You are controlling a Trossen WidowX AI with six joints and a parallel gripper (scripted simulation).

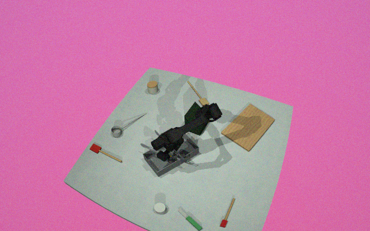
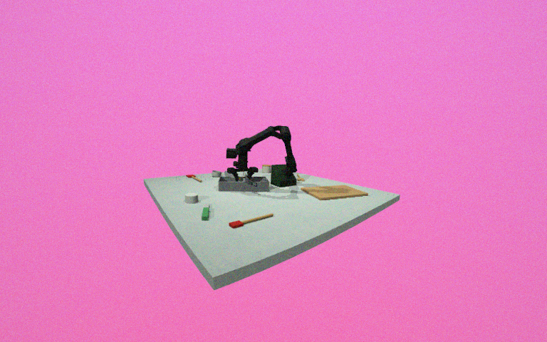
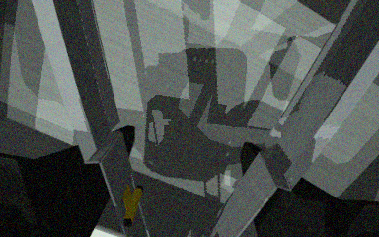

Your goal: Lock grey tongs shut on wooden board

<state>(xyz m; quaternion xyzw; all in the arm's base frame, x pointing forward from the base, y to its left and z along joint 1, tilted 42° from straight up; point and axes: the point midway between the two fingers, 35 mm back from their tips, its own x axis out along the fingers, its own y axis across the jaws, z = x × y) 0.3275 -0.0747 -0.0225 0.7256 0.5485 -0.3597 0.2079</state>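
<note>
Right now the roasting tin is 20 mm behind my gripper tip and 10 mm to the right of it. Also, from my gripper tip: green-handled tool: 370 mm ahead, 240 mm to the left, 20 mm below; red spatula: 130 mm ahead, 460 mm to the right, 30 mm below; white puck: 370 mm ahead, 70 mm to the left, 10 mm below.
</note>
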